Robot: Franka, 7 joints.
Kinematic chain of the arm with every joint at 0, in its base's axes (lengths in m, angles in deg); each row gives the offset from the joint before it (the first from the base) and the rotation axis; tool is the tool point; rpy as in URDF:
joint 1: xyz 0 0 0.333 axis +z
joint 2: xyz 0 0 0 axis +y
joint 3: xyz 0 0 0.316 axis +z
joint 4: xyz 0.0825 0 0 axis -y
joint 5: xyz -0.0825 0 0.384 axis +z
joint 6: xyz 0 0 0 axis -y
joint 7: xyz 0.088 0 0 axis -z
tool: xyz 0 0 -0.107 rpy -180 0 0
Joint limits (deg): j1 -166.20..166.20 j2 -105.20..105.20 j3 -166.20..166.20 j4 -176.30..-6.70 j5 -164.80..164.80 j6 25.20..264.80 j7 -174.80..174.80
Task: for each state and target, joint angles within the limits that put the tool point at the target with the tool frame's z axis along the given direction. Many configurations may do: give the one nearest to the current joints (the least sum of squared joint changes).
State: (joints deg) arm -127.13 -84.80 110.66 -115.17 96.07 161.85 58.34
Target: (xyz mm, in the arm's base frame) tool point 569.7 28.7 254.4 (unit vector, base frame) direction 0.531 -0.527 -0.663
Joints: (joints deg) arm -99.48 -80.26 103.39 -122.94 82.51 154.73 58.34
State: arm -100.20 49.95 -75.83 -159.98 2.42 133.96 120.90
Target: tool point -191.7 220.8 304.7 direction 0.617 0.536 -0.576
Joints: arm -96.73 65.36 -105.25 -171.78 9.40 134.07 120.90
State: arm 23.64 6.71 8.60 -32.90 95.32 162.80 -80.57
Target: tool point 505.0 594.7 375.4 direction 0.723 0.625 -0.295
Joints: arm 57.42 58.06 1.02 -45.11 104.73 197.18 -80.57
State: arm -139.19 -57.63 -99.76 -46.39 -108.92 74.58 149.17
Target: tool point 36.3 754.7 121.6 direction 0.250 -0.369 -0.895
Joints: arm -107.03 -94.92 -96.12 -28.13 -97.40 72.86 149.17
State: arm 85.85 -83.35 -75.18 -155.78 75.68 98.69 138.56
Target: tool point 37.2 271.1 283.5 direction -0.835 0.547 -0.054
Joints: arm 114.36 -44.03 -56.47 -175.98 77.15 127.87 138.56
